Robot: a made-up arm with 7 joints. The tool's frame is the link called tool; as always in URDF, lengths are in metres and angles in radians.
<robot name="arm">
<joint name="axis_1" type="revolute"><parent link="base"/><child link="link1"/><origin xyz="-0.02 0.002 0.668" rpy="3.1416 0 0"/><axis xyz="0 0 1"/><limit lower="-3.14" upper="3.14"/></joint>
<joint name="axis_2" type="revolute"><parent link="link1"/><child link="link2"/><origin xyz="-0.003 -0.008 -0.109" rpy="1.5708 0 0"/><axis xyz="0 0 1"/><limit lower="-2.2" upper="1.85"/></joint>
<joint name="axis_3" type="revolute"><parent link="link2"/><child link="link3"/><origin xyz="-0.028 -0.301 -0.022" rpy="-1.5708 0 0"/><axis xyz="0 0 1"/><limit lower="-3.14" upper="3.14"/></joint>
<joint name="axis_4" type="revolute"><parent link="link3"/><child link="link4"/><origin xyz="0.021 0.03 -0.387" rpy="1.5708 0 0"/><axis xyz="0 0 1"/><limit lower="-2.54" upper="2.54"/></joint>
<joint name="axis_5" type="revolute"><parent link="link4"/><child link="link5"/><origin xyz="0.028 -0.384 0.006" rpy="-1.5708 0 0"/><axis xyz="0 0 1"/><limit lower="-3.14" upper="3.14"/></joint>
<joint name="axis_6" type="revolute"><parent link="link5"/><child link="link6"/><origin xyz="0.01 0.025 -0.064" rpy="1.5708 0 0"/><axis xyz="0 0 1"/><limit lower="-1.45" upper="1.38"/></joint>
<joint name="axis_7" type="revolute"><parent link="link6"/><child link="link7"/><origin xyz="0.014 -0.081 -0.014" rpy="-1.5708 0 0"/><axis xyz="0 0 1"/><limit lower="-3.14" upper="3.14"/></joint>
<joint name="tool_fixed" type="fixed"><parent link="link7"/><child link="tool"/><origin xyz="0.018 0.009 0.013" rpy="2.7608 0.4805 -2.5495"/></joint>
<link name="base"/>
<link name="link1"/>
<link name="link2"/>
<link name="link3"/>
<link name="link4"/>
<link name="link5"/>
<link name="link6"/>
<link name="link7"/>
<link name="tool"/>
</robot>
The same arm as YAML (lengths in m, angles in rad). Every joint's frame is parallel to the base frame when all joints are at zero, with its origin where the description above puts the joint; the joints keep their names.
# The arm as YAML. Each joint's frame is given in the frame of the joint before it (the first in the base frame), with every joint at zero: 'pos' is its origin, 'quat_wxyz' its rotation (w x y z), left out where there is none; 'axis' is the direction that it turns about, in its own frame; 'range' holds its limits. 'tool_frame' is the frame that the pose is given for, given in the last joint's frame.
length_unit: m
angle_unit: rad
joints:
  - joint: axis_1
    pos: [-0.02, 0.002, 0.668]
    axis: [0.0, 0.0, -1.0]
    range: [-3.14, 3.14]
  - joint: axis_2
    pos: [-0.003, 0.008, 0.109]
    axis: [0.0, 1.0, 0.0]
    range: [-2.2, 1.85]
  - joint: axis_3
    pos: [-0.028, -0.022, 0.301]
    axis: [0.0, 0.0, -1.0]
    range: [-3.14, 3.14]
  - joint: axis_4
    pos: [0.021, -0.03, 0.387]
    axis: [0.0, 1.0, 0.0]
    range: [-2.54, 2.54]
  - joint: axis_5
    pos: [0.028, 0.006, 0.384]
    axis: [0.0, 0.0, -1.0]
    range: [-3.14, 3.14]
  - joint: axis_6
    pos: [0.01, -0.025, 0.064]
    axis: [0.0, 1.0, 0.0]
    range: [-1.45, 1.38]
  - joint: axis_7
    pos: [0.014, -0.014, 0.081]
    axis: [0.0, 0.0, -1.0]
    range: [-3.14, 3.14]
tool_frame:
  pos: [0.018, -0.009, -0.013]
  quat_wxyz: [0.321312, 0.169857, -0.243984, 0.899099]

